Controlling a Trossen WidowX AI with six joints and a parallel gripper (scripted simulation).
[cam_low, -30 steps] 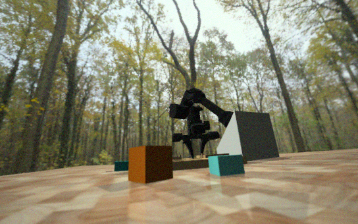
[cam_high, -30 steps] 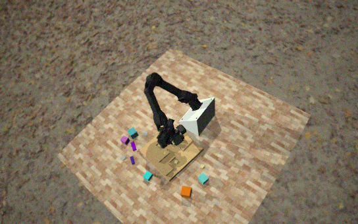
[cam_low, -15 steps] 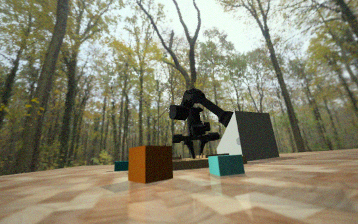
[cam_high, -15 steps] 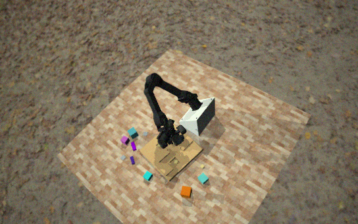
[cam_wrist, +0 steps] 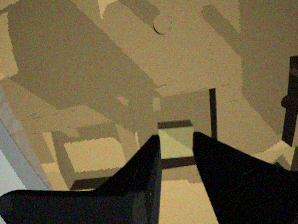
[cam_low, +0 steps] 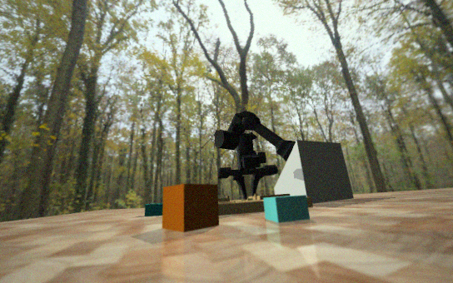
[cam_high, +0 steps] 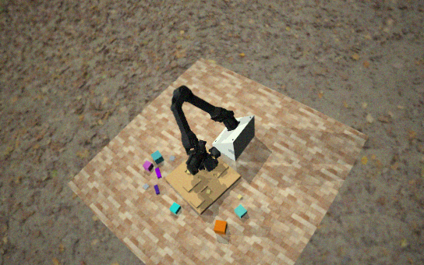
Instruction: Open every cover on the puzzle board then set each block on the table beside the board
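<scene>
Right now the tan puzzle board is 50 mm ahead of my gripper tip. Round my gripper tip: teal block 280 mm to the left, 130 mm ahead, 10 mm below; magenta cube 310 mm to the right, 140 mm ahead; purple block 240 mm to the right, 140 mm ahead, 20 mm below.
</scene>
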